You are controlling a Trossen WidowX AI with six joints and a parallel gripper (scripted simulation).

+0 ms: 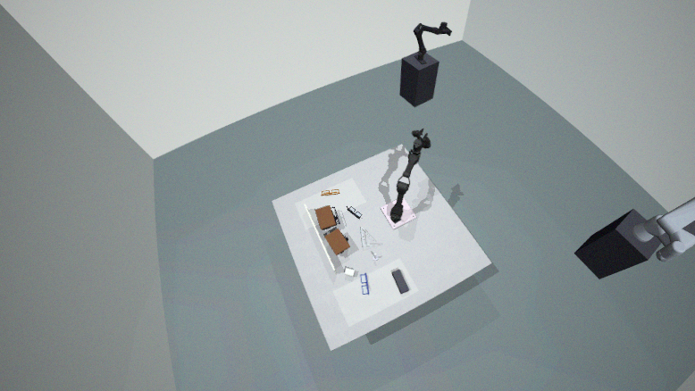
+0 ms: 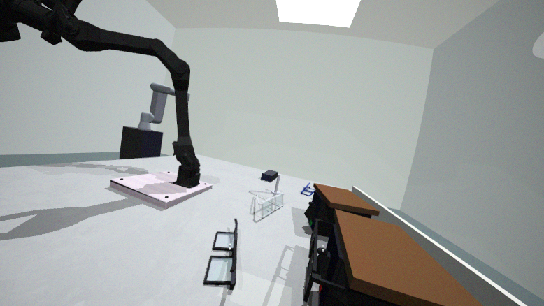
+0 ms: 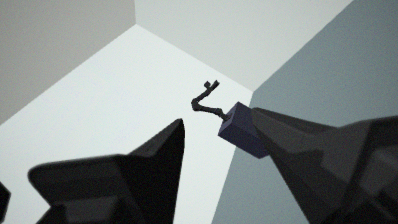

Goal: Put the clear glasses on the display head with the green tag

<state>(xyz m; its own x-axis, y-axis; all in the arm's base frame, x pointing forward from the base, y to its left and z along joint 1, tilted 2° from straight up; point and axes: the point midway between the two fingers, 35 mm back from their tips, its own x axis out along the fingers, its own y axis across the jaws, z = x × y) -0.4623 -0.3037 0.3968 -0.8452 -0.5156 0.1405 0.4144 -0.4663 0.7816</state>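
The thin stand lies 79 cm ahead of my gripper tip, 48 cm to the left of it and 41 cm below it. From my gripper tip the other things lie so: white rail: 106 cm ahead, 13 cm to the left, 38 cm below; dark case: 75 cm ahead, 73 cm to the left, 42 cm below; display head: 92 cm ahead, 4 cm to the left, 38 cm below.
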